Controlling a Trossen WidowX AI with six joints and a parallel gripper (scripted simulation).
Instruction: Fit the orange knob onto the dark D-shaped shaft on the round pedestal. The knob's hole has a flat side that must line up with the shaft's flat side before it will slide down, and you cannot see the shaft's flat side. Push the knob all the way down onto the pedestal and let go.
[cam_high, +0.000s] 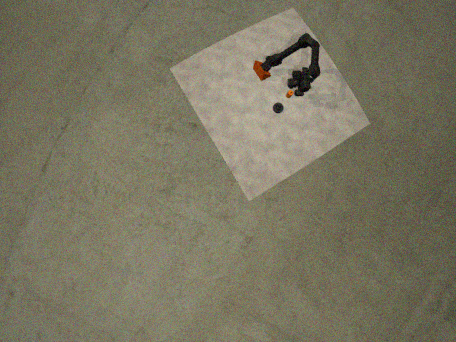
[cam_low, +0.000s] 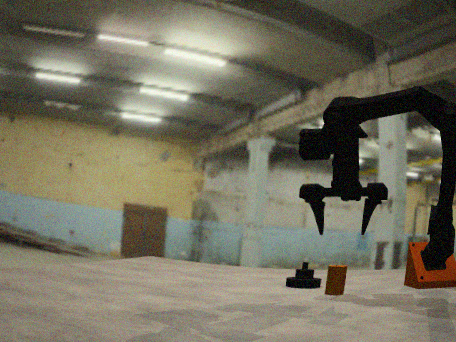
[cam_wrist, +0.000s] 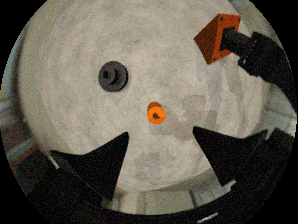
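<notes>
The orange knob is 9 cm below my gripper tip. From my gripper tip the other things lie so: round dark pedestal (5 cm ahead, 14 cm to the right, 9 cm below).
</notes>
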